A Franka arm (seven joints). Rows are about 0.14 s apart.
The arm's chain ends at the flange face. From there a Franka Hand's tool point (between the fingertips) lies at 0.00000 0.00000 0.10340 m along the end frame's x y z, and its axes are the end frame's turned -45 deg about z.
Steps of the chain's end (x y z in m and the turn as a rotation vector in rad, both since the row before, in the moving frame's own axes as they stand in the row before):
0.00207, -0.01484, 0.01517, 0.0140, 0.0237, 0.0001
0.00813, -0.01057, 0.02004, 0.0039, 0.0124, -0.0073
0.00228, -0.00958, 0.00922, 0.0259, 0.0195, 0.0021
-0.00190, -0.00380, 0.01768, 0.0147, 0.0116, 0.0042
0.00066, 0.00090, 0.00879, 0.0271, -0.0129, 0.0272
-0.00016, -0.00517, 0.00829, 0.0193, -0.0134, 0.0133
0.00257, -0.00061, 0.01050, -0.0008, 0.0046, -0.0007
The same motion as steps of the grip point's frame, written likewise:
0.01471, -0.00832, 0.01513, -0.0069, 0.0267, 0.0001
0.01442, -0.00111, 0.02003, -0.0060, 0.0115, -0.0073
0.01171, -0.00563, 0.00917, 0.0045, 0.0321, 0.0021
0.00327, -0.00425, 0.01766, 0.0022, 0.0186, 0.0042
0.00091, -0.00181, 0.00874, 0.0283, 0.0100, 0.0272
0.00399, -0.00616, 0.00826, 0.0231, 0.0042, 0.0133
0.00253, 0.00178, 0.01050, -0.0038, 0.0027, -0.0007

